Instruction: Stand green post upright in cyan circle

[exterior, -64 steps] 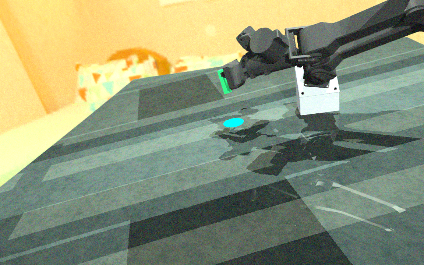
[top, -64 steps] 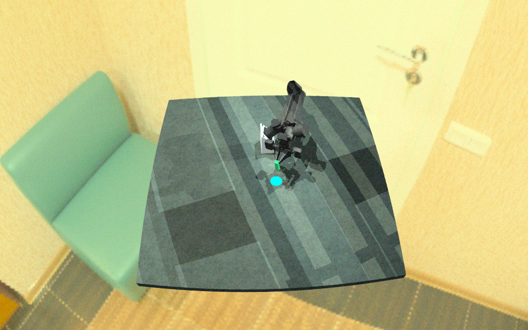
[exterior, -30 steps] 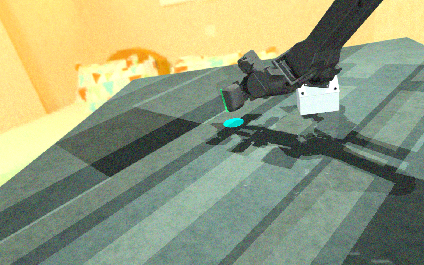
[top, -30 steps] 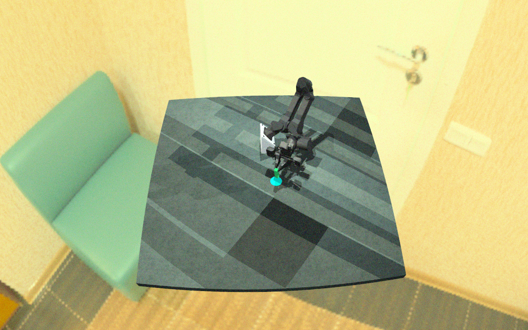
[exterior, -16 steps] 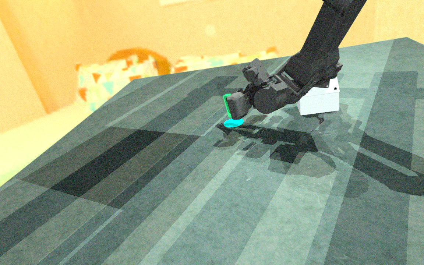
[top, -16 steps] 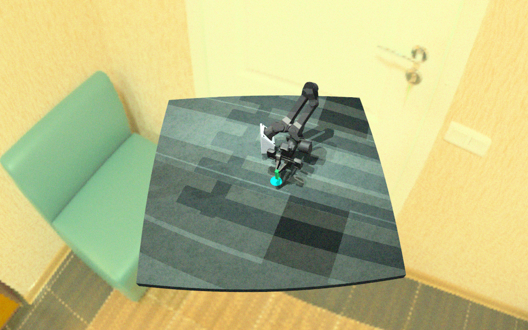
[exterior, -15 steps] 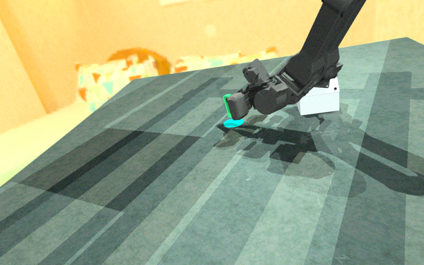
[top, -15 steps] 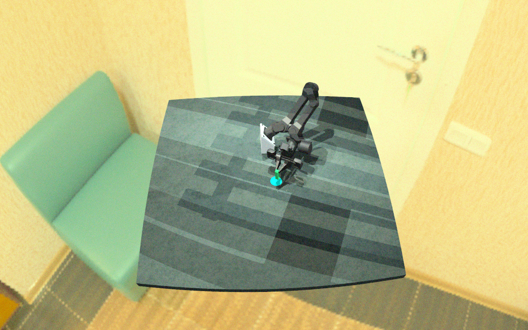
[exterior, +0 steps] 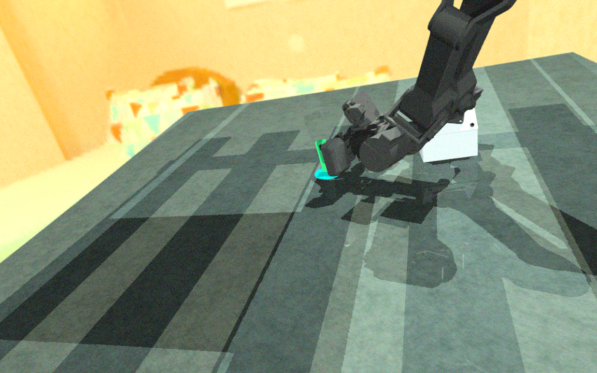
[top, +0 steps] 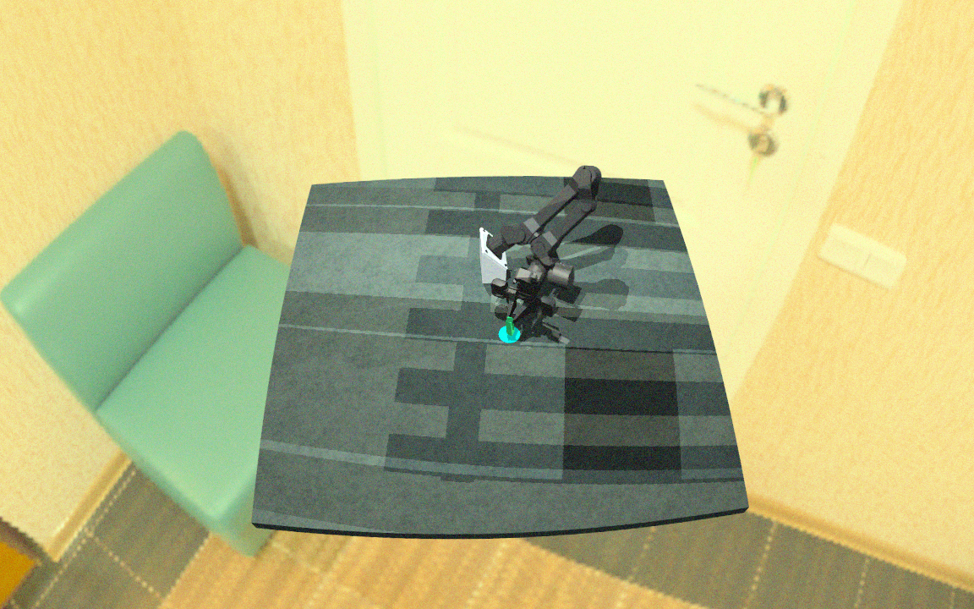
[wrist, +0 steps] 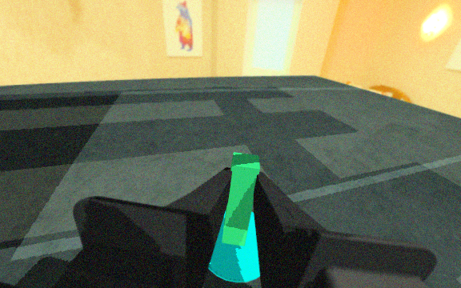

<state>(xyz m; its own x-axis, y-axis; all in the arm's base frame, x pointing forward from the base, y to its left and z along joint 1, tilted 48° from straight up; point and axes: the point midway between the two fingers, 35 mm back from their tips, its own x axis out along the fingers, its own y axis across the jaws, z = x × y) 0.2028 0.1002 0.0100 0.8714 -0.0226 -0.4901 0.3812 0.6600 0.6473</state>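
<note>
The cyan circle lies 60 mm below my gripper tip. The rest, counted from my gripper tip: green post 20 mm below.
</note>
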